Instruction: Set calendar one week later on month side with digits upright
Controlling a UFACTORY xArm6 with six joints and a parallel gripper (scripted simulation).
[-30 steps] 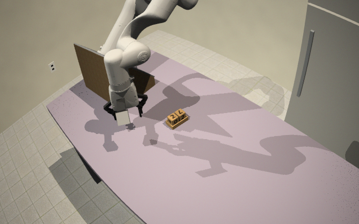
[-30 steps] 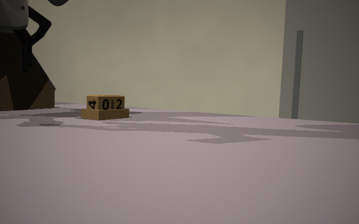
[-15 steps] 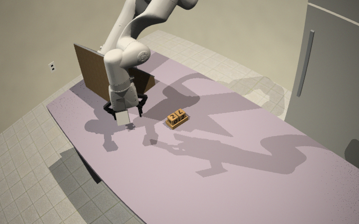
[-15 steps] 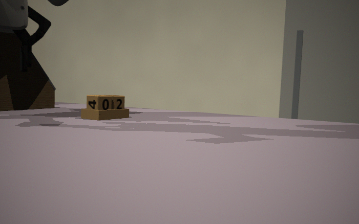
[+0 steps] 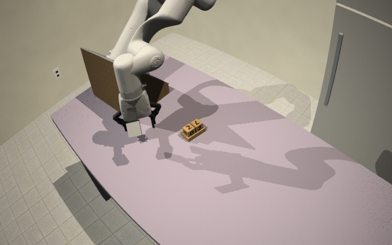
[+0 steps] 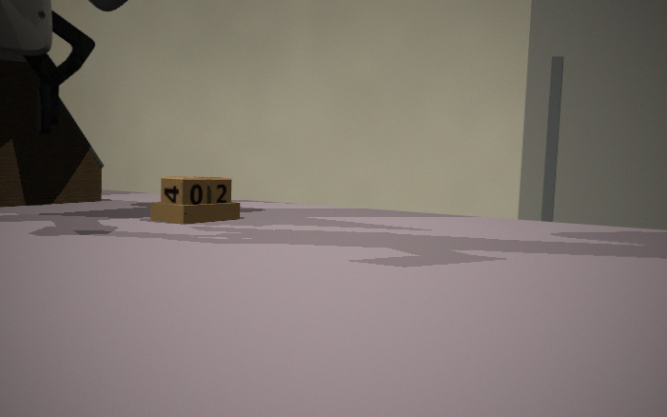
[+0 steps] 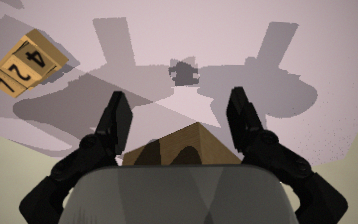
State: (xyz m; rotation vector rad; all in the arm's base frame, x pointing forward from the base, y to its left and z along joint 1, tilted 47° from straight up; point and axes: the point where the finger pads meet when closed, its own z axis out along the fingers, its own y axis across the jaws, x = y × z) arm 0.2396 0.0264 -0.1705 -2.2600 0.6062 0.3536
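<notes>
Right now my hand is 100 mm short of the cube, 130 mm to the right of it and 60 mm above it. From my hand the other things lie so: wooden calendar tray 100 mm ahead, 150 mm to the left, 80 mm below.
</notes>
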